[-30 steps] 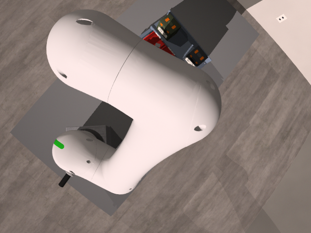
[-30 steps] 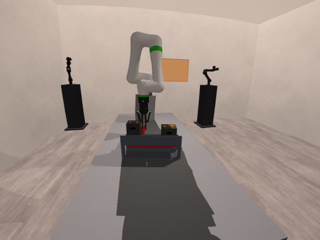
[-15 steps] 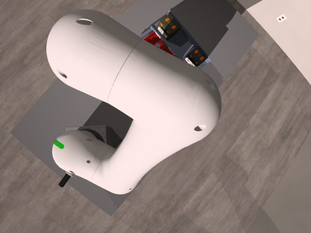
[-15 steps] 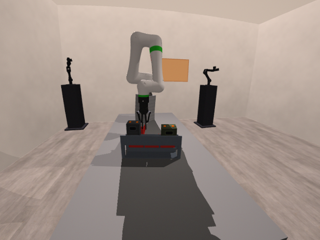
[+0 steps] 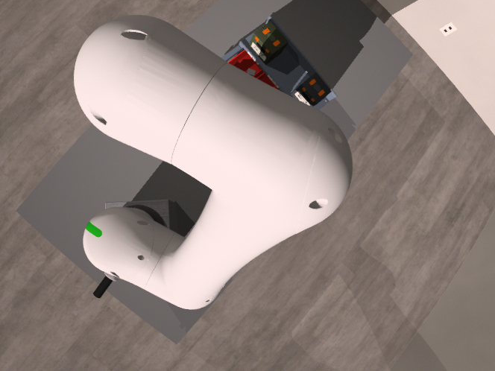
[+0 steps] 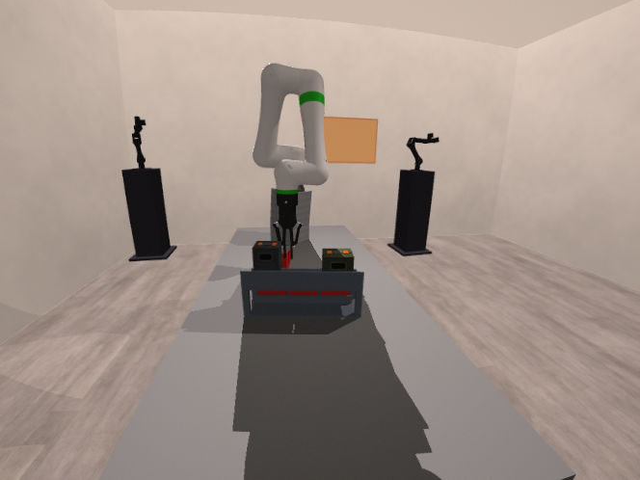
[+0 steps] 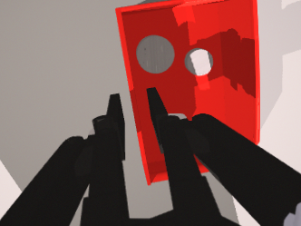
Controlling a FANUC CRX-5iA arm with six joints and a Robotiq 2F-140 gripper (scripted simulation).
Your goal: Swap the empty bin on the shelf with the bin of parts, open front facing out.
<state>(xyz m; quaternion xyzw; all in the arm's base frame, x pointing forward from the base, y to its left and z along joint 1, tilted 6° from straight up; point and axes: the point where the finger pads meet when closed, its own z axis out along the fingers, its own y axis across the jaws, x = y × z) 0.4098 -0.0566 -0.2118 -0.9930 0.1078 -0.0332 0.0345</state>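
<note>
Now: the grey disc 3 cm ahead of my hand, 3 cm to the right of it and 6 cm below it. Also, from my hand: grey shelf: 26 cm ahead, 3 cm to the left, 1 cm below; grey part: 28 cm ahead, 12 cm to the left, 6 cm below.
</note>
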